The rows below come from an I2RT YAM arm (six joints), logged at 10 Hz.
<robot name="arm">
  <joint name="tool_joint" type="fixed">
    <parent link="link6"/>
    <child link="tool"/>
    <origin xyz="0 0 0" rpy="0 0 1.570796"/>
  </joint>
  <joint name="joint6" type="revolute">
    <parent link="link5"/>
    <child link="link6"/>
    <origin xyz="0.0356 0 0.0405" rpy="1.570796 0 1.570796"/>
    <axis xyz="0 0 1"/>
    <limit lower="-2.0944" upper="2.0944"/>
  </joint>
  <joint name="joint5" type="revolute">
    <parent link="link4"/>
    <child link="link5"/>
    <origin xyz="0.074 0.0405 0.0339" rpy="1.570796 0 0"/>
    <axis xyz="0 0 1"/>
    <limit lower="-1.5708" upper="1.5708"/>
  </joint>
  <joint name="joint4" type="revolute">
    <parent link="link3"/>
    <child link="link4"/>
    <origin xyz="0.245 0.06 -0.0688"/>
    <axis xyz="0 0 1"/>
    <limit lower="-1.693" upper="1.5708"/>
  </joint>
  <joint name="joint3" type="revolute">
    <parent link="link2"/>
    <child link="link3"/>
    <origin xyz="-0.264 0 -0.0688" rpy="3.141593 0 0"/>
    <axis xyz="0 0 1"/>
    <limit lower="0" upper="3.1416"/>
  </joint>
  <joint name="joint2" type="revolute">
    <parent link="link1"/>
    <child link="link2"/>
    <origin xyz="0.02 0.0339 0.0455" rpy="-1.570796 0 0"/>
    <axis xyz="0 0 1"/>
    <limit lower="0" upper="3.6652"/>
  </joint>
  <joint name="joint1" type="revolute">
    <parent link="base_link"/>
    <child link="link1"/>
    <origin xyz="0 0 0.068"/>
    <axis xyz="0 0 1"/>
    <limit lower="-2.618" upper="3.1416"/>
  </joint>
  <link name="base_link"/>
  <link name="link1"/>
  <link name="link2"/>
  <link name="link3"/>
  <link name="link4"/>
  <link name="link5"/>
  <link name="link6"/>
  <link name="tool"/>
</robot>
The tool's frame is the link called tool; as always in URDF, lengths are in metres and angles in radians.
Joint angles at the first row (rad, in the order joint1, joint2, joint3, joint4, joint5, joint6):
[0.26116 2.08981 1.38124 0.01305 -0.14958 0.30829]
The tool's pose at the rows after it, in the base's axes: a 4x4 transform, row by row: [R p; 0 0 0 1], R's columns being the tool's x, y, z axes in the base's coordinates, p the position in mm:
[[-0.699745 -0.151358 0.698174 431.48], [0.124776 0.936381 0.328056 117.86], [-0.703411 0.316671 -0.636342 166.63], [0 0 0 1]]
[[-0.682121 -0.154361 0.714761 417.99], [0.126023 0.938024 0.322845 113.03], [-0.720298 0.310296 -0.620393 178.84], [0 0 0 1]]
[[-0.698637 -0.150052 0.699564 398.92], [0.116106 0.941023 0.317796 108.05], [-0.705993 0.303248 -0.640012 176.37], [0 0 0 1]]
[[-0.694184 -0.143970 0.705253 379.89], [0.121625 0.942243 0.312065 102.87], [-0.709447 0.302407 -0.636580 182.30], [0 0 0 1]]
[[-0.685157 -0.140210 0.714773 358.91], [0.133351 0.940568 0.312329 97.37], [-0.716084 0.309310 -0.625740 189.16], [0 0 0 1]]
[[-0.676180 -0.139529 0.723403 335.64], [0.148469 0.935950 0.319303 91.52], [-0.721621 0.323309 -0.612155 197.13], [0 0 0 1]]
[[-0.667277 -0.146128 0.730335 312.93], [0.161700 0.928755 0.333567 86.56], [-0.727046 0.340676 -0.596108 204.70], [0 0 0 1]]
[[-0.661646 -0.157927 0.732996 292.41], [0.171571 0.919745 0.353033 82.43], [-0.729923 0.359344 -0.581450 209.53], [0 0 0 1]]
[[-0.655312 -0.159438 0.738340 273.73], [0.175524 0.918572 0.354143 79.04], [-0.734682 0.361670 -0.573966 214.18], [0 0 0 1]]
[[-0.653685 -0.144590 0.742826 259.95], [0.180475 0.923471 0.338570 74.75], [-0.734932 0.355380 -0.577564 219.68], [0 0 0 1]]
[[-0.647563 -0.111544 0.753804 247.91], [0.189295 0.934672 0.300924 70.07], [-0.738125 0.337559 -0.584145 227.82], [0 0 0 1]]
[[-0.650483 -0.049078 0.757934 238.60], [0.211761 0.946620 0.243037 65.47], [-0.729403 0.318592 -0.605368 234.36], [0 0 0 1]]
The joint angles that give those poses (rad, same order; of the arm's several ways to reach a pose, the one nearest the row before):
[0.25542 2.03405 1.33014 0.00581 -0.14149 0.30524]
[0.25312 1.96285 1.27047 0.01597 -0.13397 0.29995]
[0.25310 1.90233 1.18346 0.01692 -0.13289 0.29413]
[0.25309 1.82370 1.10273 0.02431 -0.12586 0.29830]
[0.25311 1.73425 1.01674 0.03524 -0.12371 0.30783]
[0.25311 1.63166 0.92957 0.03687 -0.12833 0.32115]
[0.25464 1.52868 0.85130 0.03145 -0.13929 0.33392]
[0.25655 1.43594 0.78243 0.02417 -0.15612 0.34474]
[0.26229 1.34791 0.72845 0.00001 -0.15116 0.35048]
[0.26232 1.27629 0.70182 -0.04776 -0.13477 0.35433]
[0.26231 1.20733 0.69332 -0.11310 -0.09531 0.36007]
[0.26231 1.15747 0.69940 -0.19272 -0.03819 0.38274]

